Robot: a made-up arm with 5 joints. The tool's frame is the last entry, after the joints. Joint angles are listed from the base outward. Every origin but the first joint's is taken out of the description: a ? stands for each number. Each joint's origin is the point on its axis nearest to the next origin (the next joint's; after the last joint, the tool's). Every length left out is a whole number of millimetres.
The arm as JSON. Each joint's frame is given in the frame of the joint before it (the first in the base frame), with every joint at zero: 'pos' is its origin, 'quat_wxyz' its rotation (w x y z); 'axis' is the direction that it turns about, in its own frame. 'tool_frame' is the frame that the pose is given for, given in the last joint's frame.
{
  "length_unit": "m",
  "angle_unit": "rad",
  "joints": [
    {
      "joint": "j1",
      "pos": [
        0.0,
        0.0,
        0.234
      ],
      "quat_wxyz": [
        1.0,
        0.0,
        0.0,
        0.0
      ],
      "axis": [
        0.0,
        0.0,
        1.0
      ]
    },
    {
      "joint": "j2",
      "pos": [
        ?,
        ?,
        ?
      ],
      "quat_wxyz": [
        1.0,
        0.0,
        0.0,
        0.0
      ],
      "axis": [
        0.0,
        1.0,
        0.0
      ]
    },
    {
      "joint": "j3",
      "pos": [
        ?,
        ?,
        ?
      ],
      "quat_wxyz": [
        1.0,
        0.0,
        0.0,
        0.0
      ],
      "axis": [
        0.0,
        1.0,
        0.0
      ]
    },
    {
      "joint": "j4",
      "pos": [
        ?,
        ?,
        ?
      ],
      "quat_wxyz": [
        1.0,
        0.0,
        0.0,
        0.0
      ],
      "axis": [
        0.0,
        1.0,
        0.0
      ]
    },
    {
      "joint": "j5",
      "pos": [
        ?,
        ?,
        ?
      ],
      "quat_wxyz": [
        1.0,
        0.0,
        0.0,
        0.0
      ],
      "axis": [
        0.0,
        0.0,
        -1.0
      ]
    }
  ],
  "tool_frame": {
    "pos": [
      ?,
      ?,
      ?
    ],
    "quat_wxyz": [
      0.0,
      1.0,
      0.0,
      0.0
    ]
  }
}
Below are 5 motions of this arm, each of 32 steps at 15 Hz.
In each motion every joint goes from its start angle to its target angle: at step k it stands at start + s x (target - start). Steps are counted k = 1, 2, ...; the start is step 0. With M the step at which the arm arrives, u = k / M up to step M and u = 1 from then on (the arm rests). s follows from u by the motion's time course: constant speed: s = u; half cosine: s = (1 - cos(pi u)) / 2; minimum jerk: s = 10 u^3 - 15 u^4 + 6 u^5.
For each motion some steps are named. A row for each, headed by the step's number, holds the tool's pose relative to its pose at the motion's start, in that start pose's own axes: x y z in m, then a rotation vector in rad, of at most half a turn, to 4 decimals.
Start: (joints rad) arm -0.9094 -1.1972 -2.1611 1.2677 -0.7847
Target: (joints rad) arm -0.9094 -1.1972 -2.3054 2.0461 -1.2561
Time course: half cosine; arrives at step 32
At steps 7, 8, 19, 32:
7: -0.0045 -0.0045 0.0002 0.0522 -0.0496 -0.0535
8: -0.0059 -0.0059 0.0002 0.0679 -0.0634 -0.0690
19: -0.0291 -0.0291 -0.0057 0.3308 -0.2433 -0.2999
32: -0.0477 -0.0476 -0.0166 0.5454 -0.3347 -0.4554

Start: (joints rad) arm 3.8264 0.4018 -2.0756 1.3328 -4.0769
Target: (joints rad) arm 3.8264 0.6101 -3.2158 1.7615 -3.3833
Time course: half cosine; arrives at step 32
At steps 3, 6, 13, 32:
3: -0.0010 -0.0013 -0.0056 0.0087 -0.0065 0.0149
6: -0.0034 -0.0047 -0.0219 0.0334 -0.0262 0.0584
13: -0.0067 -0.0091 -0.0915 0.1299 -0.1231 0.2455
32: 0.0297 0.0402 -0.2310 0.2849 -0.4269 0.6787

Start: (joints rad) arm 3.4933 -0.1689 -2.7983 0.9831 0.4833
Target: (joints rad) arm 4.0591 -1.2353 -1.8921 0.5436 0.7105
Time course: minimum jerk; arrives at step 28
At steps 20, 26, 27, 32:
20: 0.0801 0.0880 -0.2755 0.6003 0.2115 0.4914
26: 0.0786 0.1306 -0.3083 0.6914 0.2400 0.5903
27: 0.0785 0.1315 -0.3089 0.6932 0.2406 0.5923
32: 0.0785 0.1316 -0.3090 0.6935 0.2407 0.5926

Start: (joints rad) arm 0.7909 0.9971 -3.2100 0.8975 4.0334
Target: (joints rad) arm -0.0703 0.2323 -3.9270 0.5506 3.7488
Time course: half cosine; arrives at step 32
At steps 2, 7, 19, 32:
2: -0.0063 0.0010 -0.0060 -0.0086 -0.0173 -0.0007
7: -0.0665 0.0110 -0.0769 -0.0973 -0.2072 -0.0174
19: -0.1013 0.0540 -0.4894 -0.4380 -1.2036 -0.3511
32: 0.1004 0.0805 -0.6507 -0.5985 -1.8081 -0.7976

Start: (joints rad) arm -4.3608 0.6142 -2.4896 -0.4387 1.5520
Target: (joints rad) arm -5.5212 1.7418 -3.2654 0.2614 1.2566
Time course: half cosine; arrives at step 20
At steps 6, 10, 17, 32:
6: 0.1193 0.0907 -0.0078 -0.2252 0.1822 -0.2026
10: 0.3159 0.1775 -0.0965 -0.5593 0.4729 -0.4122
17: 0.5490 0.1975 -0.3876 -1.0629 0.9602 -0.5078
32: 0.5646 0.1924 -0.4316 -1.1208 1.0217 -0.4980

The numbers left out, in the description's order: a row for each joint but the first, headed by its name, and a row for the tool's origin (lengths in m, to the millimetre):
j2: 0.0 0.0 0.0
j3: 0.046 0.0 0.243
j4: 0.063 0.0 -0.277
j5: 0.071 0.0 -0.091
tool: 0.0 0.0 0.0

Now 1 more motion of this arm.
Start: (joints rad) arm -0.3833 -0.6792 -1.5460 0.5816 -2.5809
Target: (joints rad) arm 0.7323 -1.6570 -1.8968 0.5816 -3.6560
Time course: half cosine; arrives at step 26
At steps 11, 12, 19, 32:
11: -0.0656 -0.0063 -0.2361 -0.5555 -0.3254 -0.2576
12: -0.0762 -0.0287 -0.2687 -0.6241 -0.3952 -0.2736
19: -0.1210 -0.2861 -0.3846 -0.8874 -0.9120 -0.1995
32: -0.1120 -0.4275 -0.3671 -0.8807 -1.1204 -0.0794

